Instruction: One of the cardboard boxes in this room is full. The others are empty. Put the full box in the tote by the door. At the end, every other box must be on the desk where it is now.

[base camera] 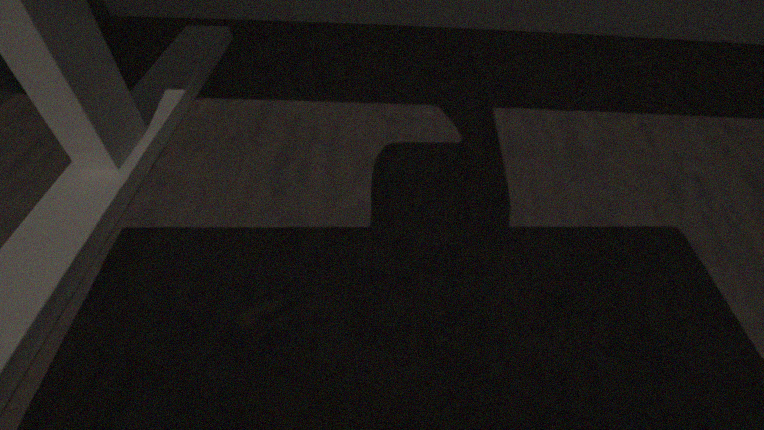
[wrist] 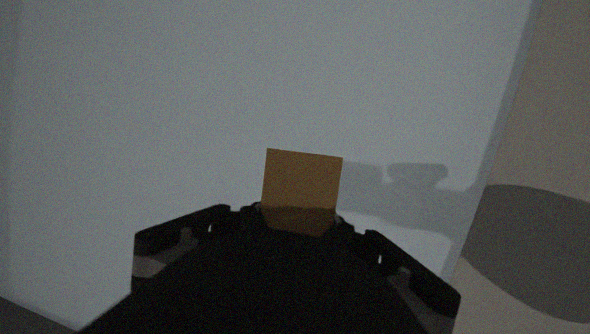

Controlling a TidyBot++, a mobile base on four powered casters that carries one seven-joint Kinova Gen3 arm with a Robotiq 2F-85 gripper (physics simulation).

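Frame: origin at the arm's base, x back, y up, z left, level; millimetres.
Where they show: gripper, fingertip midpoint: (wrist: 297, 213).
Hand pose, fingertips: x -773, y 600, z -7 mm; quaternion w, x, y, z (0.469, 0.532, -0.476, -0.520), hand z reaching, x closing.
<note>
After its pixels a point has its place.
A small brown cardboard box (wrist: 302, 181) {x -735, y 605, z -45 mm} is held between the two fingers of my gripper (wrist: 297, 213) {x -773, y 600, z -7 mm} in the wrist view. My gripper is shut on it, with one black finger at each side of the box. The lower part of the box is in shade and its bottom end is hidden by the gripper. Whether the box is full cannot be told. Neither the tote nor the other boxes can be made out.
A pale blue-grey flat surface (wrist: 225, 85) {x -918, y 800, z -172 mm} lies behind the box, with shadows on it. A beige surface (wrist: 555, 120) {x -806, y 323, z -190 mm} shows at its right. In the dark base camera view, a pale slanted frame (base camera: 64, 208) {x -404, y -372, z 328 mm} stands at the left, over the wooden floor (base camera: 267, 160) {x -511, y -397, z 137 mm}.
</note>
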